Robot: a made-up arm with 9 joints.
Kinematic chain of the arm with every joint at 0, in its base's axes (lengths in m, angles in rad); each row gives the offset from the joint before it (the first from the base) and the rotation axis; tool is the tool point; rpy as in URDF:
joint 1: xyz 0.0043 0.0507 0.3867 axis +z
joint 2: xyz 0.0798 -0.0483 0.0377 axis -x
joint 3: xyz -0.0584 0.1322 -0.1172 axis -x
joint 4: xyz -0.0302 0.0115 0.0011 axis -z
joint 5: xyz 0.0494 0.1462 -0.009 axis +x
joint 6: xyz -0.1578 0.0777 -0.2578 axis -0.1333 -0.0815 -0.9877
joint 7: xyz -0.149 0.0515 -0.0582 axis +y
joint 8: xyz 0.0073 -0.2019 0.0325 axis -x
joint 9: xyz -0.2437 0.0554 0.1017 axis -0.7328 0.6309 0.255
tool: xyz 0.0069 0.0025 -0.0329 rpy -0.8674 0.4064 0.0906
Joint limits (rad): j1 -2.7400..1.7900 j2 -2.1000..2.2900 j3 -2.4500..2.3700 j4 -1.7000..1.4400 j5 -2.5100..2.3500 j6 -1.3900..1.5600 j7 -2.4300..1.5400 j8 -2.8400..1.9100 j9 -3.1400..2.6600
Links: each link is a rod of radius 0.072 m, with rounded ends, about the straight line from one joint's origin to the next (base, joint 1, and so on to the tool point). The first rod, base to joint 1, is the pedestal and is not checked.
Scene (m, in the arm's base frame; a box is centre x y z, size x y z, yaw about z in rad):
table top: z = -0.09
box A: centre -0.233 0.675 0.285 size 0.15 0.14 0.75 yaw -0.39
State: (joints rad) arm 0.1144 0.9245 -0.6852 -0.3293 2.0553 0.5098 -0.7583 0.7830 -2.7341
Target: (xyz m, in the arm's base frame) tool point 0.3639 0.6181 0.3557
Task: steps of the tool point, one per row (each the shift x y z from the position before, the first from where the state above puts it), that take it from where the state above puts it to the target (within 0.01 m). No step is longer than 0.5 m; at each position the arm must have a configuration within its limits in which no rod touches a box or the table.
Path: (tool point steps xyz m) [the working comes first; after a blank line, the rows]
Joints at the target: -0.7035 1.0271 -0.6560 0.4721 1.8606 0.6929 -0.9691 0.9532 -2.6928
Straight joint move there: touches box A.

1: 0.0657 -0.1182 0.1836
2: 0.0418 -0.1674 0.0634
3: -0.0025 -0.1591 -0.0483
4: -0.0421 -0.1067 -0.1414
5: 0.0902 0.2908 0.2405
6: 0.2143 0.3420 0.0420
7: 0.3001 0.2439 -0.1805
8: 0.2800 0.0258 -0.3626

